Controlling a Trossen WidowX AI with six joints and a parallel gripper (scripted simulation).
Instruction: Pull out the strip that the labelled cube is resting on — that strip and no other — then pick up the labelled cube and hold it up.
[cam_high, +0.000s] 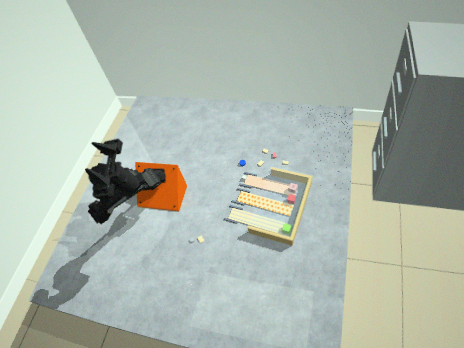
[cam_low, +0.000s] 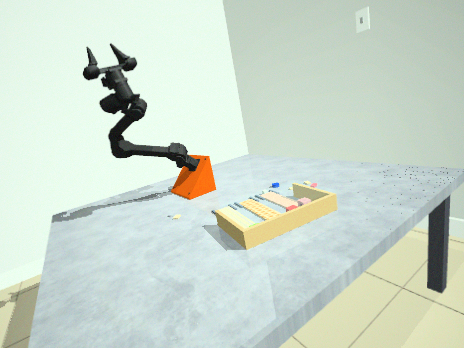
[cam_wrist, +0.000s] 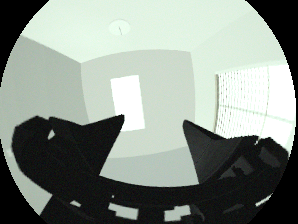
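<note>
My gripper tip is now 650 mm above the blue disc, 470 mm to the right of it and 300 mm short of it.
</note>
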